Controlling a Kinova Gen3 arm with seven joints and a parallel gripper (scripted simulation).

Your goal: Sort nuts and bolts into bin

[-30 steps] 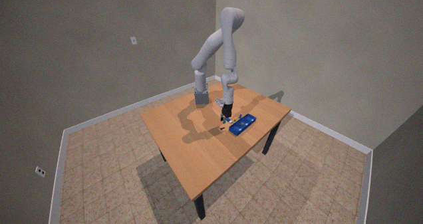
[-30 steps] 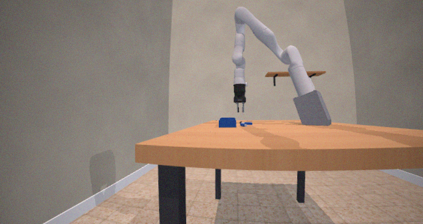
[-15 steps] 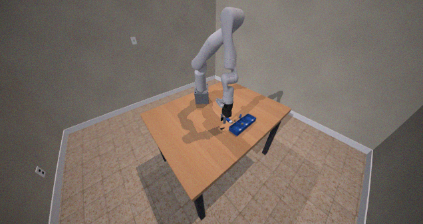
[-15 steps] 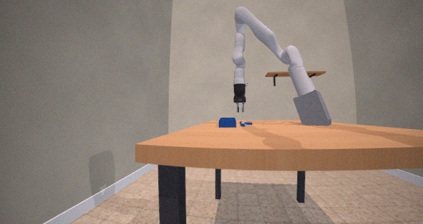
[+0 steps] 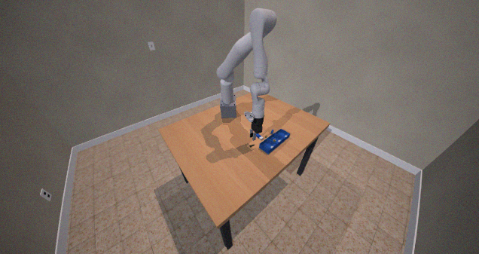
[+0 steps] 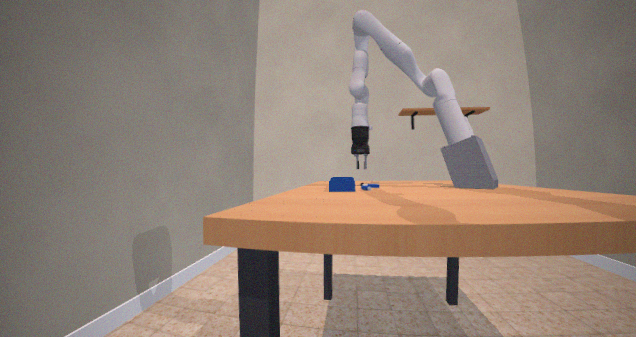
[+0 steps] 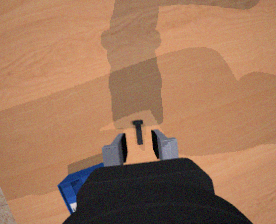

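The black bolt is 8 cm below my hand and 1 cm to the right of it. From my hand the other things lie so: blue two-compartment bin (14 cm to the left, 10 cm ahead, 7 cm below).
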